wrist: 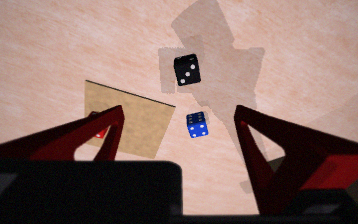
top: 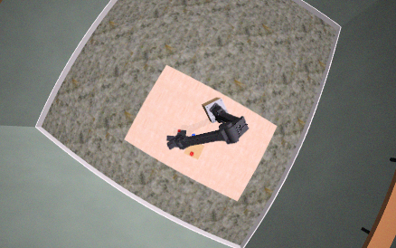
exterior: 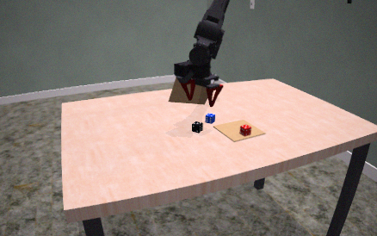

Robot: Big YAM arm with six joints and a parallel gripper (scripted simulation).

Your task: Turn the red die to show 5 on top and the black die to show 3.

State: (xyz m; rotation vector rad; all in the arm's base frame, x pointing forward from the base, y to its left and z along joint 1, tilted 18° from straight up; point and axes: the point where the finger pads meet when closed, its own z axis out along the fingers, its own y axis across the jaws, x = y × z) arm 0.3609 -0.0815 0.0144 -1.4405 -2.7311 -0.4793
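The black die lies 100 mm below my hand, 10 mm to the right of it and 10 mm behind it. Round my hand: red die 150 mm to the left, 100 mm below, 60 mm ahead; blue die 100 mm below, 80 mm behind, 60 mm to the left; tan mat 140 mm to the left, 110 mm below, 20 mm ahead.
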